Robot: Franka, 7 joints.
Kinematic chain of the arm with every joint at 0, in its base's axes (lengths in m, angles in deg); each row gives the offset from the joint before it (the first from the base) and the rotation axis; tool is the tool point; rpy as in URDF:
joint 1: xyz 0 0 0.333 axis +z
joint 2: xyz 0 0 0 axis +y
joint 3: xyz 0 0 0.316 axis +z
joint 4: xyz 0.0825 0 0 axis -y
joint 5: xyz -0.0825 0 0.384 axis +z
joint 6: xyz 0 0 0 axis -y
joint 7: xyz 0.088 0 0 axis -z
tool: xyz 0 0 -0.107 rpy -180 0 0
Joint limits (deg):
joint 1: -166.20..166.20
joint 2: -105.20..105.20
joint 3: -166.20..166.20
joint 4: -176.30..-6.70
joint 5: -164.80..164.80
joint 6: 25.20..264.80
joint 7: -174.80..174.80
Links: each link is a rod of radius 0.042 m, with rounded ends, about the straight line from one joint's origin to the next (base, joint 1, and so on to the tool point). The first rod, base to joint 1, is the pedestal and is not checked.
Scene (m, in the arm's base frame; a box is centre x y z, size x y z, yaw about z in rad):
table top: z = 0
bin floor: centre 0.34 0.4 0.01 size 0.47 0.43 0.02 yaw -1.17
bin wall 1: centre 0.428 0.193 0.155 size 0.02 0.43 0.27 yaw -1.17
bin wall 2: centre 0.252 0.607 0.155 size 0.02 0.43 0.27 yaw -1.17
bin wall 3: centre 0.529 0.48 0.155 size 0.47 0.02 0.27 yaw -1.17
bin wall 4: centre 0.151 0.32 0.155 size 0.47 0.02 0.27 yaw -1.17
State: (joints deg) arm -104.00 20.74 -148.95 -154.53 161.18 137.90 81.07
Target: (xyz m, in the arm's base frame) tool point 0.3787 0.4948 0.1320
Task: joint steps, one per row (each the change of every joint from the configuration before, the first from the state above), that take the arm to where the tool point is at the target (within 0.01 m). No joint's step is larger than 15 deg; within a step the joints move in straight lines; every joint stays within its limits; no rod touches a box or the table.
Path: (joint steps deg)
1: -12.69 -9.64 -5.50 13.54 0.93 -2.43 0.00
2: -12.68 -9.63 -5.50 13.55 0.94 -2.42 0.00
3: -12.69 -9.64 -5.51 13.54 0.93 -2.43 0.00
4: 0.16 -10.85 -0.24 1.36 0.07 -0.44 0.00
5: 0.16 -10.85 -0.25 1.36 0.07 -0.45 0.00
6: 0.16 -10.85 -0.25 1.35 0.06 -0.44 0.00

